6 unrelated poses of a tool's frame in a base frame.
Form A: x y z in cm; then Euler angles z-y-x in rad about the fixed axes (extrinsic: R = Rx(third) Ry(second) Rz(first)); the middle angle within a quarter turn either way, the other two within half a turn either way.
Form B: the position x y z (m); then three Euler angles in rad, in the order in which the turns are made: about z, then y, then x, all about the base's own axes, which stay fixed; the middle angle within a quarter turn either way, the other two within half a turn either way. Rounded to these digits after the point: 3 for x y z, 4 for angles.
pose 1, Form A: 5.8 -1.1 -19.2 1.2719 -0.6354 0.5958
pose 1, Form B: 0.058 -0.011 -0.192 1.2719 -0.6354 0.5958
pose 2, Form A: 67.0 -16.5 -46.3 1.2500 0.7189 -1.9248
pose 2, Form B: 0.670 -0.165 -0.463 1.2500 0.7189 -1.9248
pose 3, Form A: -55.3 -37.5 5.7 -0.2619 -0.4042 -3.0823
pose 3, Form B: -0.553 -0.375 0.057 -0.2619 -0.4042 -3.0823
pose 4, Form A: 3.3 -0.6 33.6 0.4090 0.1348 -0.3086
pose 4, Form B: 0.033 -0.006 0.336 0.4090 0.1348 -0.3086
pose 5, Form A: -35.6 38.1 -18.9 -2.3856 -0.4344 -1.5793
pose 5, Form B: -0.356 0.381 -0.189 -2.3856 -0.4344 -1.5793
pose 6, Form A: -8.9 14.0 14.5 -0.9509 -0.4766 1.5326
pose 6, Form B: -0.089 0.140 0.145 -0.9509 -0.4766 1.5326
